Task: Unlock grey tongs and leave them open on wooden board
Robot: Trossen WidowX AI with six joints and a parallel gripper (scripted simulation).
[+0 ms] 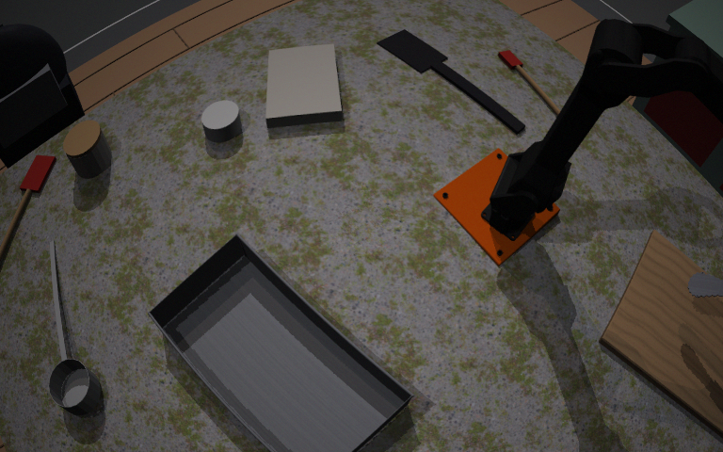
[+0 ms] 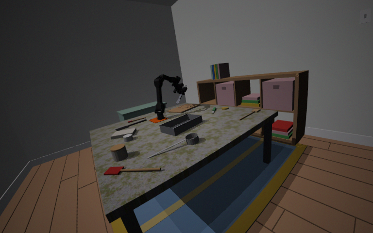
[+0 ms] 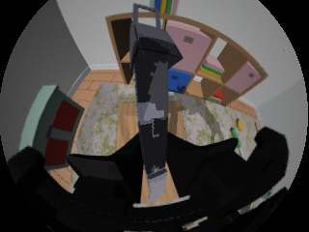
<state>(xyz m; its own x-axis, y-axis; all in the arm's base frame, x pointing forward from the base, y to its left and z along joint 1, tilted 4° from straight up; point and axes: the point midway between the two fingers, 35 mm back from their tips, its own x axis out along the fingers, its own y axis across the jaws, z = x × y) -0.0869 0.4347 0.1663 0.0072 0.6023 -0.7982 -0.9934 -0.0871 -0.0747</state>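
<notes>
The wooden board is 16 cm below my gripper tip, 4 cm to the right of it and 1 cm ahead of it. Also, from my gripper tip: roasting tin: 53 cm to the right, 46 cm ahead, 14 cm below; then black spatula: 71 cm to the right, 16 cm below, 10 cm behind; then pale block: 86 cm to the right, 15 cm below, 10 cm ahead.
</notes>
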